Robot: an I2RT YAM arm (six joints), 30 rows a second.
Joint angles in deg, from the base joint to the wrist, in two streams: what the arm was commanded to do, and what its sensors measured. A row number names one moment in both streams.
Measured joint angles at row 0: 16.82, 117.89, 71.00, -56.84, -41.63, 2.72
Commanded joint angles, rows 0 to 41: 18.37, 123.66, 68.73, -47.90, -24.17, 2.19; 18.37, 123.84, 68.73, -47.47, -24.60, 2.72; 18.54, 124.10, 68.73, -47.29, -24.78, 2.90; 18.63, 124.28, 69.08, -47.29, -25.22, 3.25; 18.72, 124.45, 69.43, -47.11, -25.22, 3.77; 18.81, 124.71, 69.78, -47.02, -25.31, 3.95; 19.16, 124.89, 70.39, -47.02, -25.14, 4.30; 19.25, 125.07, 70.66, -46.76, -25.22, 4.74; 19.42, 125.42, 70.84, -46.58, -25.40, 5.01; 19.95, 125.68, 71.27, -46.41, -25.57, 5.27; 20.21, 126.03, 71.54, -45.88, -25.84, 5.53; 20.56, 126.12, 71.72, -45.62, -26.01, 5.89; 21.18, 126.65, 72.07, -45.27, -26.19, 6.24; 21.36, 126.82, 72.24, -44.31, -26.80, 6.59; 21.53, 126.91, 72.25, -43.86, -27.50, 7.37; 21.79, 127.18, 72.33, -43.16, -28.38, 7.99; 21.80, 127.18, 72.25, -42.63, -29.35, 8.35; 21.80, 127.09, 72.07, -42.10, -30.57, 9.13; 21.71, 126.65, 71.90, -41.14, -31.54, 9.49; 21.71, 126.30, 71.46, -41.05, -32.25, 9.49; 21.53, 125.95, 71.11, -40.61, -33.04, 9.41; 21.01, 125.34, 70.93, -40.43, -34.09, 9.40; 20.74, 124.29, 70.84, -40.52, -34.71, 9.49; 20.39, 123.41, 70.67, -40.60, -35.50, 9.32; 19.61, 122.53, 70.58, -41.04, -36.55, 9.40; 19.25, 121.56, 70.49, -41.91, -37.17, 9.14; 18.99, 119.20, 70.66, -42.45, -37.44, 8.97; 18.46, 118.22, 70.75, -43.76, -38.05, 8.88; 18.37, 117.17, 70.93, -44.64, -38.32, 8.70; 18.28, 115.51, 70.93, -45.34, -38.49, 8.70; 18.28, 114.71, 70.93, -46.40, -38.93, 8.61; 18.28, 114.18, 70.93, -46.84, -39.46, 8.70; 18.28, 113.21, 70.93, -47.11, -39.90, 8.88; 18.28, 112.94, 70.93, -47.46, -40.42, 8.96; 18.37, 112.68, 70.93, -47.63, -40.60, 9.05; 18.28, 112.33, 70.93, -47.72, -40.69, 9.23; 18.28, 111.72, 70.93, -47.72, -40.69, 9.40; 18.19, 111.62, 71.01, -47.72, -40.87, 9.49; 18.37, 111.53, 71.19, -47.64, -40.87, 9.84; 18.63, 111.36, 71.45, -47.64, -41.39, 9.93; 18.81, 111.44, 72.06, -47.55, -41.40, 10.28; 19.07, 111.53, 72.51, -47.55, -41.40, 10.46
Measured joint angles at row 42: 18.57, 113.93, 71.09, -49.19, -41.95, 9.30
